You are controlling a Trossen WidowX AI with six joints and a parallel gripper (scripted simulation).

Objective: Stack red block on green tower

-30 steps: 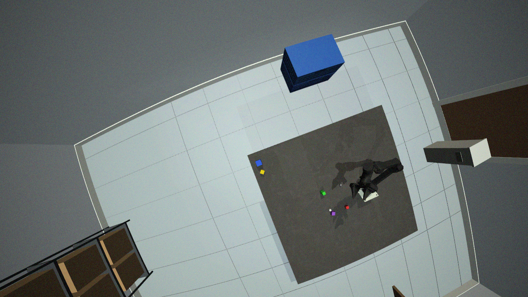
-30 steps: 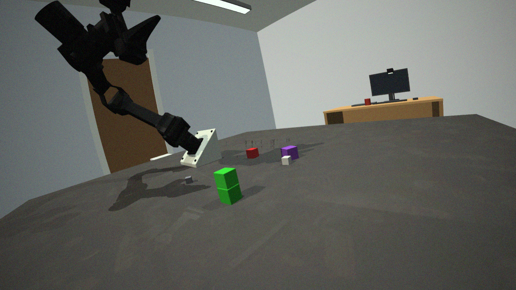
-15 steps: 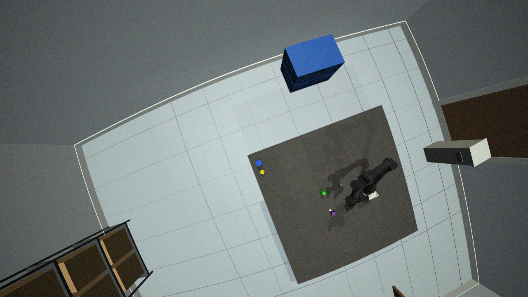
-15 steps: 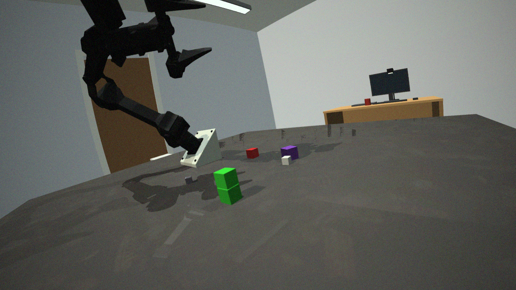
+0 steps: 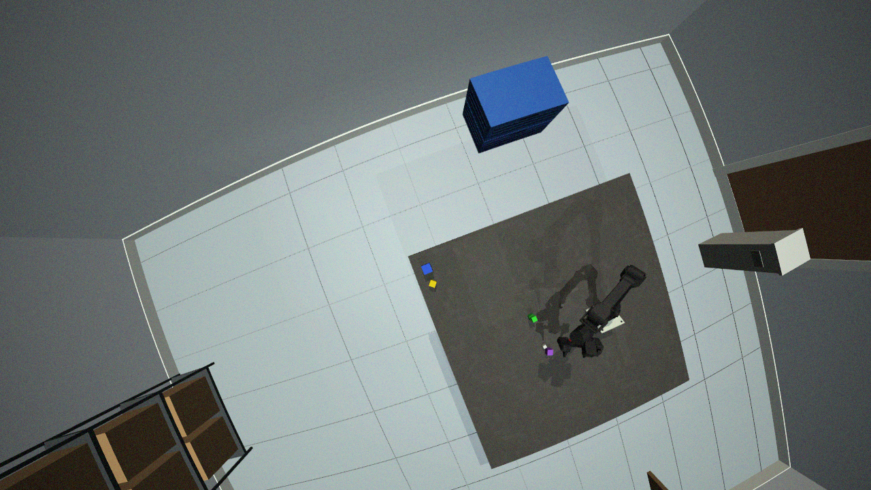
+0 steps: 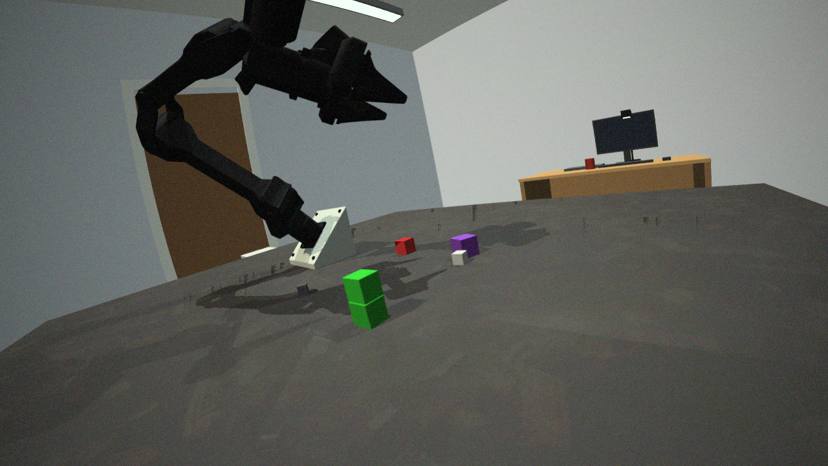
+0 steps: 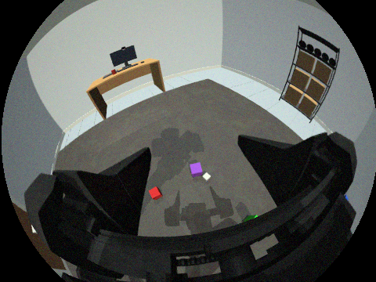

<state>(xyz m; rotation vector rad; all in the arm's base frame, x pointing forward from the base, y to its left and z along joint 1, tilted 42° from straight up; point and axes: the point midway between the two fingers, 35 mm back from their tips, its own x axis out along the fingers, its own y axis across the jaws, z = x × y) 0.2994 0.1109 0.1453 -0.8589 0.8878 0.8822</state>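
My gripper tip is 22 cm above the red block, 10 cm past it and 6 cm to the right of it. The rest, counted from my gripper tip: tiny grey cube (23 cm below, 15 cm to the right, 12 cm behind); small white cube (23 cm below, 5 cm ahead, 2 cm to the left); purple cube (22 cm below, 6 cm to the left, 4 cm ahead).
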